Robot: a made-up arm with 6 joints.
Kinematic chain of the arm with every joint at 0, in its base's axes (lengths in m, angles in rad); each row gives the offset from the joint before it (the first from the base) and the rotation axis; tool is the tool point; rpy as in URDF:
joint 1: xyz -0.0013 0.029 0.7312 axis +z
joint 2: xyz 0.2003 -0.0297 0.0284 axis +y
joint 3: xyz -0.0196 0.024 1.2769 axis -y
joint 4: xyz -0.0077 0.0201 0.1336 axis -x
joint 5: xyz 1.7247 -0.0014 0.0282 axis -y
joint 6: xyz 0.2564 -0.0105 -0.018 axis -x
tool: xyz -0.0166 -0.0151 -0.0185 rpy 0 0 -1.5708
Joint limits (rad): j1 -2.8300..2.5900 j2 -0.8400..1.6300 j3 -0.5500..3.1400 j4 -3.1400..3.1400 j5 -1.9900..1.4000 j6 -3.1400..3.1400
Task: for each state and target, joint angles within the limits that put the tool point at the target. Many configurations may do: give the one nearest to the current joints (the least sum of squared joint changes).
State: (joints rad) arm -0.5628 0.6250 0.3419 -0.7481 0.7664 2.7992
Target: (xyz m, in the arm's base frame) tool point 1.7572 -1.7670 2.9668
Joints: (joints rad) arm -0.7659 0.6699 1.2074 -0.6773 0.4631 2.8201
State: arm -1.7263 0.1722 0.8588 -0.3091 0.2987 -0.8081
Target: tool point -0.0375 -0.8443 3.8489
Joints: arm -1.5985 -0.0513 1.0271 -0.2985 0.3074 -0.8121
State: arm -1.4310 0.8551 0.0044 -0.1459 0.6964 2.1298
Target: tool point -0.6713 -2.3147 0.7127
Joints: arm -1.8328 0.5794 -0.2141 -0.1847 0.7294 2.1266
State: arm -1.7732 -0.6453 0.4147 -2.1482 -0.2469 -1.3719
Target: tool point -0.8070 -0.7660 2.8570
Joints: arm -2.4011 -0.5871 -0.1039 -2.1527 -0.1212 -1.3821
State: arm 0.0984 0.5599 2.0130 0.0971 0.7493 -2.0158
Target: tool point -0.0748 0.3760 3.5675
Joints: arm -0.8985 0.3728 2.3171 0.6350 1.0688 -2.0551
